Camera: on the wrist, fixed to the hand. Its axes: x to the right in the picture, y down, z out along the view.
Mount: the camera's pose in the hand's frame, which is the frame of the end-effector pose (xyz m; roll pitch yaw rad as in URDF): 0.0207 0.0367 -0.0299 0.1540 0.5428 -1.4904
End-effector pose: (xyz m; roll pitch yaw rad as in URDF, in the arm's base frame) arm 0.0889 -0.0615 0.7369 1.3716 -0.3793 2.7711
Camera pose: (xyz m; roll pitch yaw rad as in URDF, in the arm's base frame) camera 0.0681 -0.0927 0.7725 2.3148 1.0096 -2.8253
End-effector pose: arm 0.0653 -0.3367 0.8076 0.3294 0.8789 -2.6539
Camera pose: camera 0.0856 -0.3762 0.7812 -0.9497 0.5715 1.3534
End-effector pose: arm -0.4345 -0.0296 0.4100 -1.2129 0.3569 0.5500
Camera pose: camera -0.4234 -0.0406 0.3607 -0.3737 -0.5889 -0.6767
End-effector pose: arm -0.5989 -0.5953 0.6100 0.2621 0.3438 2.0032
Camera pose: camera -0.6435 -0.6016 0.5848 -0.3057 0.7769 0.1802
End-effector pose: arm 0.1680 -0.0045 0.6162 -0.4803 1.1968 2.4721
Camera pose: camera 0.1822 -0.0396 0.5810 -1.0837 0.0874 0.8670
